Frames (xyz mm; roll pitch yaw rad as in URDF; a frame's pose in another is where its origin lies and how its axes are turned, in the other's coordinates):
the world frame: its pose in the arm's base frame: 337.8 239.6 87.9 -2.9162 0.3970 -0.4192
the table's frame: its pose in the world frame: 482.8 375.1 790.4 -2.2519 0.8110 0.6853
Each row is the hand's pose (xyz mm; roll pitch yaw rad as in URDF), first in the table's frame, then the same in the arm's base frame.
Working: the table's frame: its pose in the arm's base frame: 365.9 20.2 -886.6 0.7985 -0.3636 -1.0982

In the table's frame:
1: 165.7 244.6 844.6 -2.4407 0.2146 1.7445
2: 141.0 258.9 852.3 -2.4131 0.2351 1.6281
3: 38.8 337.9 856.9 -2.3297 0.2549 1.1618
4: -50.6 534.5 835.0 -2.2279 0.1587 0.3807
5: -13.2 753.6 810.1 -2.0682 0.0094 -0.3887
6: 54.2 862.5 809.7 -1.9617 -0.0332 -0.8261
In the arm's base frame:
1: -74.1 -73.3 -113.1 -2.9881 -0.4615 0.8744
2: -83.1 -45.8 -107.3 -2.8776 -0.4987 0.7513
3: -90.2 81.8 -87.7 -2.4027 -0.6026 0.2323
4: -12.4 265.6 -2.2 -1.6408 -0.4877 -0.6670
5: 132.9 356.4 141.6 -1.2108 -0.0693 -1.3595
6: 216.9 359.6 238.2 -1.1363 0.2315 -1.6821

